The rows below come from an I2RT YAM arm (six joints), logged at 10 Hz.
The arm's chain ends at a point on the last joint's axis. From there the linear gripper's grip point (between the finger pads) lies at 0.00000 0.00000 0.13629 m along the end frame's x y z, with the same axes.
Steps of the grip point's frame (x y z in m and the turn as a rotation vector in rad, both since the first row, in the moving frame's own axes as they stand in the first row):
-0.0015, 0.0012, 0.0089, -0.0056, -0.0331, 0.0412
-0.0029, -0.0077, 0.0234, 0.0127, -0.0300, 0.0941
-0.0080, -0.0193, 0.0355, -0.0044, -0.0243, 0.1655
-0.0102, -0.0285, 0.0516, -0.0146, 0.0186, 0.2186
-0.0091, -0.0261, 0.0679, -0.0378, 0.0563, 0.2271
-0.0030, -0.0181, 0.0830, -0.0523, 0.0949, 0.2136
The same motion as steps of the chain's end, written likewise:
0.0030, 0.0005, 0.0090, -0.0056, -0.0331, 0.0412
0.0011, -0.0058, 0.0235, 0.0127, -0.0300, 0.0941
-0.0047, -0.0196, 0.0355, -0.0044, -0.0243, 0.1655
-0.0125, -0.0307, 0.0516, -0.0146, 0.0186, 0.2186
-0.0161, -0.0321, 0.0682, -0.0378, 0.0563, 0.2271
-0.0151, -0.0265, 0.0838, -0.0523, 0.0949, 0.2136

